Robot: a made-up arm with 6 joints.
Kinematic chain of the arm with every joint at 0, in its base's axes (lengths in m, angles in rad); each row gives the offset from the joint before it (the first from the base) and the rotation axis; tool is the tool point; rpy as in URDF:
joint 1: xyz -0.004 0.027 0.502 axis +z
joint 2: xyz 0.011 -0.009 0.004 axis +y
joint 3: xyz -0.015 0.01 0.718 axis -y
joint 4: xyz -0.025 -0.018 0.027 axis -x
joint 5: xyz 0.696 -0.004 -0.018 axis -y
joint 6: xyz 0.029 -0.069 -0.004 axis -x
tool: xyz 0.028 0.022 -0.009 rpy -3.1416 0 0
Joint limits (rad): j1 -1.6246..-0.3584 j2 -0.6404..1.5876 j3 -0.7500..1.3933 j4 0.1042..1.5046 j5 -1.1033..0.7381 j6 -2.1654..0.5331
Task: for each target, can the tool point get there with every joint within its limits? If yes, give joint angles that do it. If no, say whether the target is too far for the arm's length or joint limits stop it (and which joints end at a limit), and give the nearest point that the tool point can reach.
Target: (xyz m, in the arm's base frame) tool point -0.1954 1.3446 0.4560
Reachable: no: joint limits stop it (at a limit: joint 2, joint 3, joint 5, joint 6) | nearest point -0.1252 0.8615 1.6492 | short by 1.289 m
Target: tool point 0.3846 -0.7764 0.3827
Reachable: yes | joints -1.0500 0.8053 -0.3236 1.1740 0.1519 0.2321
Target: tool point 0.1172 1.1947 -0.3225
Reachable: no: joint limits stop it (at a limit: joint 1, joint 2, joint 3, joint 4, joint 5) | nearest point 0.2843 -0.0700 -0.0581 | short by 1.303 m
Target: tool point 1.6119 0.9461 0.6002
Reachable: no: too far | nearest point 1.1158 -0.3784 0.6002 | short by 1.414 m
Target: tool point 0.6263 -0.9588 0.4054
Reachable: yes | joints -0.9646 1.0348 0.2197 0.9786 0.5521 -0.0560
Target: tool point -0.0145 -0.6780 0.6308
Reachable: yes | joints -1.4629 0.3483 -0.5725 0.8017 -0.5170 -0.4285
